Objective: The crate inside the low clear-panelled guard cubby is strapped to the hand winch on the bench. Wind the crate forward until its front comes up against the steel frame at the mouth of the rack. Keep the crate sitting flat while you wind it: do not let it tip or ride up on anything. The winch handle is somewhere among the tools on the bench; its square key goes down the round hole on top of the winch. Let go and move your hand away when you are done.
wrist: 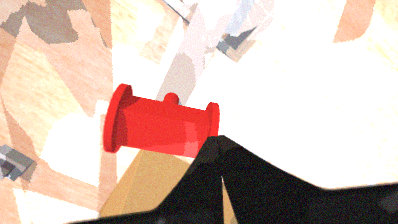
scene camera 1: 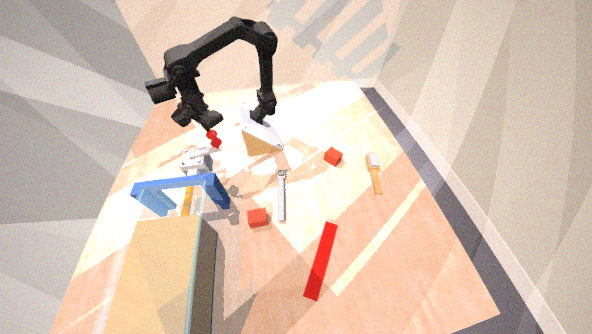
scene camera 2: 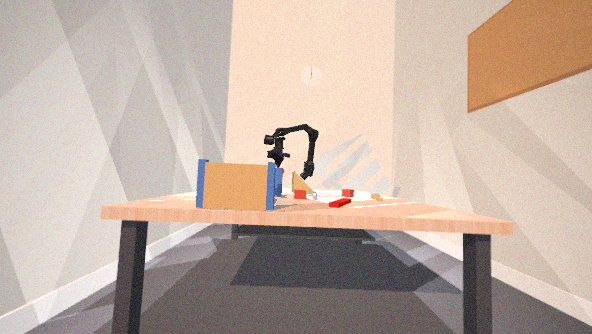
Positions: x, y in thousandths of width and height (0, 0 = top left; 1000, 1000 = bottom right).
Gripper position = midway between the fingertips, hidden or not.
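Observation:
Long red bar (scene camera 1: 531, 849); out of frame in the wrist view. Red grip (wrist: 333, 542). Clear-panelled cubby (scene camera 2: 384, 552). Gripper (scene camera 1: 352, 391) shut, holding nothing; visible in the wrist view too (wrist: 544, 641).

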